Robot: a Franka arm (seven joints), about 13 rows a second.
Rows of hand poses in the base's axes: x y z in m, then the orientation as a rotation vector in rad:
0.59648 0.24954 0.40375 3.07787 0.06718 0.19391
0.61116 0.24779 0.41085 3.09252 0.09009 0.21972
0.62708 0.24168 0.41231 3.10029 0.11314 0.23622
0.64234 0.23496 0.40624 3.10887 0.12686 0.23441
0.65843 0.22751 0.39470 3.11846 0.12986 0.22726
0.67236 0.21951 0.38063 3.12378 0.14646 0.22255
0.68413 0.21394 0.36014 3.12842 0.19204 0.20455
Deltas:
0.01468 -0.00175 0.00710 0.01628 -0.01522 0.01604
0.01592 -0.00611 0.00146 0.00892 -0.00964 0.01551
0.01526 -0.00672 -0.00607 0.00820 0.00203 0.00922
0.01609 -0.00745 -0.01154 0.00879 0.00540 0.00230
0.01393 -0.00800 -0.01407 0.00478 0.00354 0.01081
0.01177 -0.00557 -0.02049 0.00324 0.01200 0.02916

